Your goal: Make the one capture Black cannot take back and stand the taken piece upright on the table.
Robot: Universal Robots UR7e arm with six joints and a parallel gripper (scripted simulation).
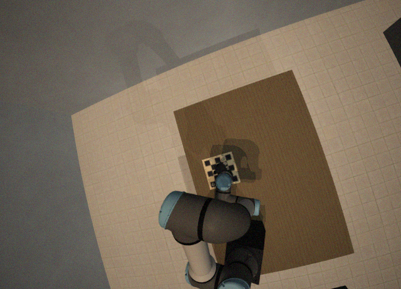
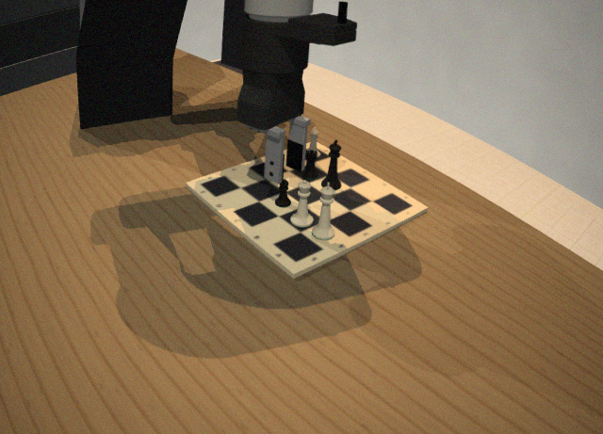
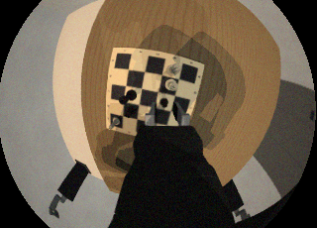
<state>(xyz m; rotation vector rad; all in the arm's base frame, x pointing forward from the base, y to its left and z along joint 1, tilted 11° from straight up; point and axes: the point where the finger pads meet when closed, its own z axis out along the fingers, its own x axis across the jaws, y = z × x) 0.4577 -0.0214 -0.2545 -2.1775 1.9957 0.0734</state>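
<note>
The white queen is 4 cm ahead of my hand, 3 cm below it and 1 cm to the right of it. From my hand the other things lie so: white king (7 cm ahead, 3 cm below, 1 cm to the right); chessboard (6 cm below, 4 cm to the left); tall black piece (8 cm to the left, 3 cm below, 1 cm ahead).
</note>
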